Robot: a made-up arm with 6 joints. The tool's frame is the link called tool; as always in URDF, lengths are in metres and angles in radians. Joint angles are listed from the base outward.
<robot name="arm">
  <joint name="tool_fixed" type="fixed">
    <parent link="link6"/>
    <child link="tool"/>
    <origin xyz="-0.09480 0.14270 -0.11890" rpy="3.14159 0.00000 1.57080"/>
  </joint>
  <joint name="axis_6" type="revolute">
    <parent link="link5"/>
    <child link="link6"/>
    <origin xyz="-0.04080 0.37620 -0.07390" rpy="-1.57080 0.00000 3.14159"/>
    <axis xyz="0 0 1"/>
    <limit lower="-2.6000" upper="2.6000"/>
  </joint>
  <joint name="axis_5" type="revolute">
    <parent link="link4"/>
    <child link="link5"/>
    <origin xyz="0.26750 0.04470 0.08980" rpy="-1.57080 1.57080 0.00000"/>
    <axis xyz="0 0 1"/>
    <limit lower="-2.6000" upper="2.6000"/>
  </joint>
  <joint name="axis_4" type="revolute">
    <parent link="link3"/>
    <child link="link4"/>
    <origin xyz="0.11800 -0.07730 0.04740" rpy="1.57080 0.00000 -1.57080"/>
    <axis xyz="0 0 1"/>
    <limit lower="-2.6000" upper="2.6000"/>
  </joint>
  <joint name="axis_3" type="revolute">
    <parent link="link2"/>
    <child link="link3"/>
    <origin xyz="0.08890 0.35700 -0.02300" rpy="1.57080 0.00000 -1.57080"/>
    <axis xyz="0 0 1"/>
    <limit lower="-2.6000" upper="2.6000"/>
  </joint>
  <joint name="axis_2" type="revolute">
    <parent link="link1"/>
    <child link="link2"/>
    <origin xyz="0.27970 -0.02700 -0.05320" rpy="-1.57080 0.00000 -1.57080"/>
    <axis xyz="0 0 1"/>
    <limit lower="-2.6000" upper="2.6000"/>
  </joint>
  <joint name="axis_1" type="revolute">
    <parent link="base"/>
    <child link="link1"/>
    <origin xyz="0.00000 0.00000 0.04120" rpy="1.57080 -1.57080 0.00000"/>
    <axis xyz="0 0 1"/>
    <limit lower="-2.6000" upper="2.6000"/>
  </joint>
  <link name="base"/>
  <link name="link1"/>
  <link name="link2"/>
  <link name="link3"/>
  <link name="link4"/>
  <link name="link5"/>
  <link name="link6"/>
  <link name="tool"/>
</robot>
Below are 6 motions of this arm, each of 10 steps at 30 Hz.
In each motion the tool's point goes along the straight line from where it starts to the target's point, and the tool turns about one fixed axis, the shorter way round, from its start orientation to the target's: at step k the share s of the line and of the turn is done. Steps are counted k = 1, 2, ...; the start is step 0. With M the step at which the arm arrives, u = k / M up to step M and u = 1 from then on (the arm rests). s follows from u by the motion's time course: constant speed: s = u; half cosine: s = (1 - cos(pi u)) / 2; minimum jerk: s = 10 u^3 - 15 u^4 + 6 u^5.
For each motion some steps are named. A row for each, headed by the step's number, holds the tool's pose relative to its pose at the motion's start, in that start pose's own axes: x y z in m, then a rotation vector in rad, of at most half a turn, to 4 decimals.
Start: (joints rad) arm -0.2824 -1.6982 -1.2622 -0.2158 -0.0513 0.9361
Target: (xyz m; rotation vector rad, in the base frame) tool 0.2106 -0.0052 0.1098 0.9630 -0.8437 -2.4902
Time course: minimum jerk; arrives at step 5
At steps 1, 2, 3, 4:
1: 0.0003 0.0003 -0.0001 -0.0010 -0.0097 0.0014
2: 0.0016 0.0015 -0.0006 -0.0057 -0.0529 0.0078
3: 0.0035 0.0032 -0.0013 -0.0123 -0.1137 0.0168
4: 0.0049 0.0044 -0.0018 -0.0169 -0.1570 0.0232

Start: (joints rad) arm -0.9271 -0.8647 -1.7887 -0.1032 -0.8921 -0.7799
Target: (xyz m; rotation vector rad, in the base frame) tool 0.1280 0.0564 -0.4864 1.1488 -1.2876 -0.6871
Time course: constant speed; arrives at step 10
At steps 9, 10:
9: 0.0379 -0.0660 0.0917 -0.1041 0.0568 0.0916
10: 0.0422 -0.0733 0.1019 -0.1156 0.0632 0.1018

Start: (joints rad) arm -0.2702 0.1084 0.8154 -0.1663 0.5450 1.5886
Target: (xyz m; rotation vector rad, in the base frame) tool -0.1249 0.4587 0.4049 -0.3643 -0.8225 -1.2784
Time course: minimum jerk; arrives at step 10
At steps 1, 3, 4, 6, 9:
1: 0.0010 -0.0012 -0.0006 0.0019 0.0042 -0.0022
3: 0.0196 -0.0226 -0.0114 0.0357 0.0794 -0.0418
4: 0.0382 -0.0440 -0.0222 0.0696 0.1545 -0.0814
6: 0.0821 -0.0947 -0.0478 0.1496 0.3323 -0.1749
9: 0.1193 -0.1375 -0.0694 0.2173 0.4827 -0.2541

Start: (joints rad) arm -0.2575 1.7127 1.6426 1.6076 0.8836 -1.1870
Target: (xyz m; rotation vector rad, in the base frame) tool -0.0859 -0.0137 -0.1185 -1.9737 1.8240 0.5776
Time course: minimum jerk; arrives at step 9
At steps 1, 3, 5, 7, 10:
1: 0.0003 0.0001 -0.0001 0.0016 0.0019 0.0034
3: 0.0062 0.0019 -0.0026 0.0297 0.0355 0.0610
5: 0.0179 0.0055 -0.0075 0.0852 0.1019 0.1755
7: 0.0275 0.0084 -0.0114 0.1305 0.1560 0.2687
10: 0.0297 0.0091 -0.0124 0.1413 0.1689 0.2909

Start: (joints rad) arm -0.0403 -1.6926 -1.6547 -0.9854 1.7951 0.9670
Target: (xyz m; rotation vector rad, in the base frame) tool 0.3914 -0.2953 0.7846 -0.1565 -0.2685 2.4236
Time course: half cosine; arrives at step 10
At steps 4, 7, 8, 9, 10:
4: 0.0375 0.0282 0.0020 -0.0367 0.0760 -0.0626
7: 0.0862 0.0648 0.0046 -0.0842 0.1747 -0.1437
8: 0.0982 0.0739 0.0052 -0.0960 0.1991 -0.1638
9: 0.1059 0.0797 0.0056 -0.1035 0.2147 -0.1766
10: 0.1085 0.0817 0.0057 -0.1061 0.2201 -0.1811

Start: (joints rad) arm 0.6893 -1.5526 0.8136 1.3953 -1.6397 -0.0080
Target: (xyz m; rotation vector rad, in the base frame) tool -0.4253 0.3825 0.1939 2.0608 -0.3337 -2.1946
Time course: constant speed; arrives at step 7
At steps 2, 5, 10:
2: 0.0091 -0.0182 0.0000 0.0112 0.0146 0.0094
5: 0.0228 -0.0456 -0.0001 0.0281 0.0364 0.0234
10: 0.0320 -0.0638 -0.0001 0.0394 0.0509 0.0328

